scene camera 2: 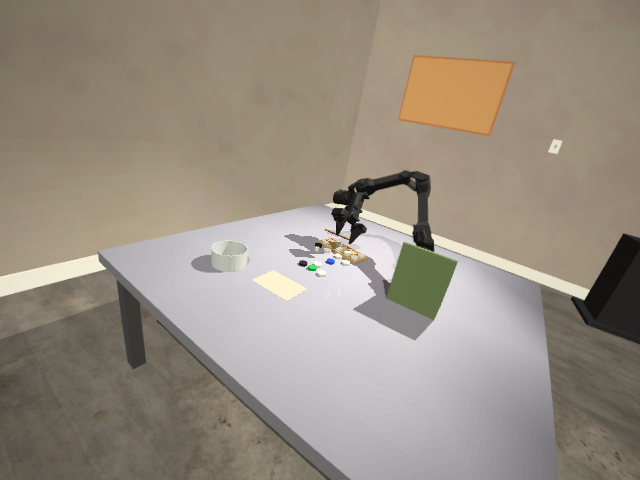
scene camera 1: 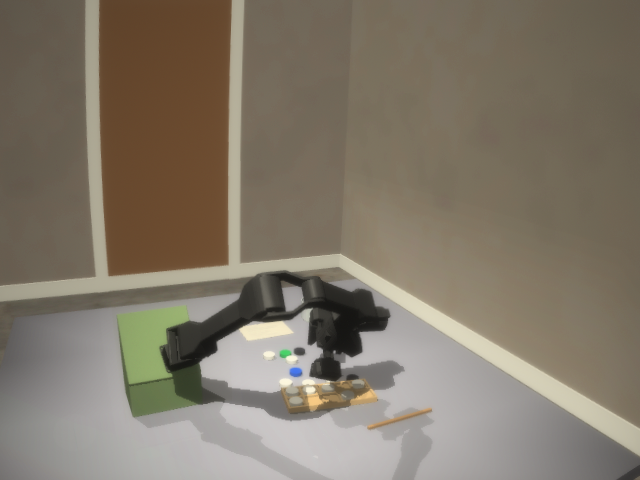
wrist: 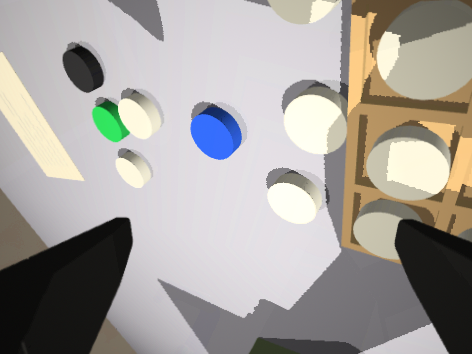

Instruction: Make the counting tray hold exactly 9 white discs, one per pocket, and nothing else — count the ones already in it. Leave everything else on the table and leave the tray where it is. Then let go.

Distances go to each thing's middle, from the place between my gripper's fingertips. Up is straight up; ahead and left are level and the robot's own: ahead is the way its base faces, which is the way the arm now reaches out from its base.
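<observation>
Green disc (wrist: 106, 117): my hand is 180 mm to the right of it, 80 mm above it and 30 mm short of it. Counted from my hand, the blue disc (wrist: 216, 133) is 80 mm to the left, 10 mm ahead and 80 mm below; the wooden counting tray (scene camera 1: 319, 400) is 60 mm to the right, 20 mm ahead and 70 mm below; the cream card (scene camera 2: 285, 288) is 350 mm to the left, 50 mm ahead and 80 mm below. Going by their middles, of the things named here the cream card is the farthest from my hand.
</observation>
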